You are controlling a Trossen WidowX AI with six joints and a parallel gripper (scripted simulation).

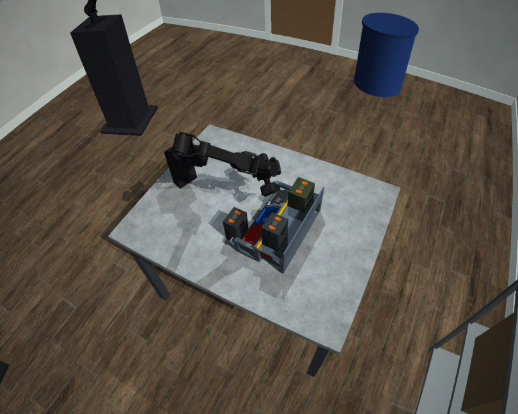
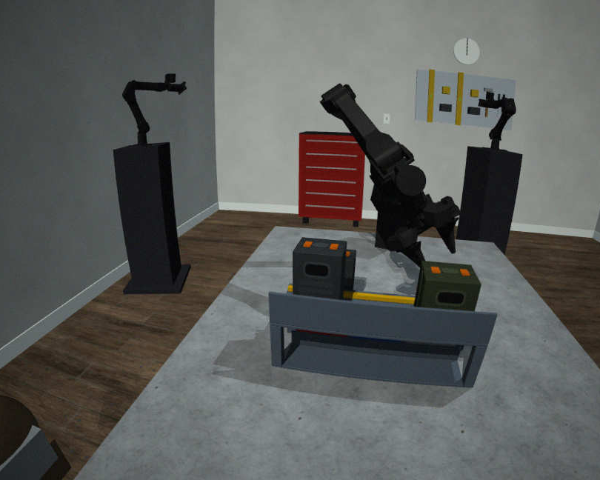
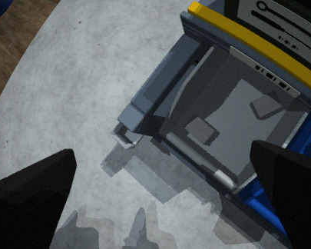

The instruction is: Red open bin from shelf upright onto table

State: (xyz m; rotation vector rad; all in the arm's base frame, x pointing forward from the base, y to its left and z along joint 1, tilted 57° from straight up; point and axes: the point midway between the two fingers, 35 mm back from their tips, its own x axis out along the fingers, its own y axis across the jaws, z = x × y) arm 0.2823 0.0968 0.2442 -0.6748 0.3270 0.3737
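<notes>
Now: hand 14 cm to the left of the yellow rail, 7 cm above it and 6 cm short of it. From my hand the other things lie so: red open bin 23 cm to the right, 14 cm below, 1 cm behind; grey bin 14 cm below, 7 cm ahead, 2 cm to the right; blue bin 14 cm below, 13 cm to the right, 3 cm ahead.
</notes>
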